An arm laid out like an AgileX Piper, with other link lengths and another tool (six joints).
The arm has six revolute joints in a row. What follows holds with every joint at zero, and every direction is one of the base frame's.
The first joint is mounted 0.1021 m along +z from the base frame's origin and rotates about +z.
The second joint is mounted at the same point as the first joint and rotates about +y.
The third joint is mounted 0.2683 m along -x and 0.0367 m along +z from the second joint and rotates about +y.
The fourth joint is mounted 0.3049 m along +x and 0.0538 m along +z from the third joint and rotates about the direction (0.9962, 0, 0.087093).
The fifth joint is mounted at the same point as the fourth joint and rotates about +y.
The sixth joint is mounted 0.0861 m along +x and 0.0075 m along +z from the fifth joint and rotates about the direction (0.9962, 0, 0.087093).
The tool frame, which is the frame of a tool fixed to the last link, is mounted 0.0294 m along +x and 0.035 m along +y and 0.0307 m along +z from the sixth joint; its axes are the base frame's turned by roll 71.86, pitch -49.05 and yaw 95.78 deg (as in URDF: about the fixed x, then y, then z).
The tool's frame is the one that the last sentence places.
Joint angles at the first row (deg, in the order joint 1, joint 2, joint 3, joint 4, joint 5, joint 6):
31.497 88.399 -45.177 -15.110 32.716 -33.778
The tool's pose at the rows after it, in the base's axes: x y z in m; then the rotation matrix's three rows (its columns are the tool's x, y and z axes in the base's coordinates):
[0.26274 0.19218 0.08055], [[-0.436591 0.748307 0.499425], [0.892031 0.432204 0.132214], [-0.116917 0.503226 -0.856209]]
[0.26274 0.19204 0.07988], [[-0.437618 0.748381 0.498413], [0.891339 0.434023 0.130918], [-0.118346 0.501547 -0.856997]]
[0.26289 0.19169 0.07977], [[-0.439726 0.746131 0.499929], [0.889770 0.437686 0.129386], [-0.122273 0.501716 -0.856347]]
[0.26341 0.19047 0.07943], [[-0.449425 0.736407 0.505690], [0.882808 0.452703 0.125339], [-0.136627 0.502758 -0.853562]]
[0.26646 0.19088 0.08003], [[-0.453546 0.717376 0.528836], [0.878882 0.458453 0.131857], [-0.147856 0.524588 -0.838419]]
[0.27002 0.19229 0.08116], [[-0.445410 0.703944 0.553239], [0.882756 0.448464 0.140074], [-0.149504 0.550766 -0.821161]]
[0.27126 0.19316 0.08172], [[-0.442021 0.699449 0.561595], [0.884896 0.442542 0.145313], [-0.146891 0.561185 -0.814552]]
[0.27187 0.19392 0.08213], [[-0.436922 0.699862 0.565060], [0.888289 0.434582 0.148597], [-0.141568 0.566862 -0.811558]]
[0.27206 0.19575 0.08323], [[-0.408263 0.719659 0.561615], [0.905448 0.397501 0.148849], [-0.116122 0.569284 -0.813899]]
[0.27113 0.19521 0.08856], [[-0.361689 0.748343 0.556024], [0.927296 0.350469 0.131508], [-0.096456 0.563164 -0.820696]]
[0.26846 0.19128 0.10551], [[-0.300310 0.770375 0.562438], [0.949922 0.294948 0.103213], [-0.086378 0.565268 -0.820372]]
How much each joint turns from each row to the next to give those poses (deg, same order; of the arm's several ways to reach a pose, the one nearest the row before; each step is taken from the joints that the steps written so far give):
-0.121 0.533 0.000 -0.001 0.000 0.001
-0.001 0.112 0.000 -0.092 0.001 -0.002
0.000 0.001 0.000 -0.314 -0.001 0.049
0.000 -0.001 0.001 -1.090 -0.066 0.000
0.001 0.001 -0.002 -1.727 -1.380 0.942
0.000 0.000 0.000 -1.562 -1.574 1.787
0.000 0.000 0.002 -0.353 -0.661 0.578
-0.001 -0.001 0.000 0.056 -0.346 0.395
0.000 -0.063 0.000 1.264 0.070 1.223
0.000 -1.006 0.000 0.849 1.788 2.255
0.000 -3.329 -0.002 0.109 3.789 3.016

